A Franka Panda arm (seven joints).
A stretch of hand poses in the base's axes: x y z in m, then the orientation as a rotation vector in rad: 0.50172, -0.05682, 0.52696, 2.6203, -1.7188, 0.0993; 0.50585, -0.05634, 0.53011, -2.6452, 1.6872, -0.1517; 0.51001, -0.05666, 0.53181, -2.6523, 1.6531, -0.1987; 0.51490, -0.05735, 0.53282, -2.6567, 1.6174, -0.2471; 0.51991, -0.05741, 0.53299, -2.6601, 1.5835, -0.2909; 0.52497, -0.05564, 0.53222, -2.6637, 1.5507, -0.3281; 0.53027, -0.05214, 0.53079, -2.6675, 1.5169, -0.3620; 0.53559, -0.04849, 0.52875, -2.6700, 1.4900, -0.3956; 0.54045, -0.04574, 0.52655, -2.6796, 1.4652, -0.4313; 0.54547, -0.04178, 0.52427, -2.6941, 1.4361, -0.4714
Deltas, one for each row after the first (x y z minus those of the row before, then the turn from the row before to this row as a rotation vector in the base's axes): 0.00413, 0.00048, 0.00315, -0.0132, -0.0310, 0.0258; 0.00416, -0.00032, 0.00170, -0.0091, -0.0302, 0.0212; 0.00489, -0.00069, 0.00101, -0.0081, -0.0323, 0.0214; 0.00501, -0.00006, 0.00017, -0.0073, -0.0296, 0.0202; 0.00506, 0.00177, -0.00077, -0.0060, -0.0256, 0.0198; 0.00530, 0.00350, -0.00143, -0.0051, -0.0238, 0.0206; 0.00532, 0.00365, -0.00204, -0.0070, -0.0224, 0.0161; 0.00486, 0.00275, -0.00220, -0.0145, -0.0191, 0.0161; 0.00502, 0.00396, -0.00228, -0.0193, -0.0195, 0.0194
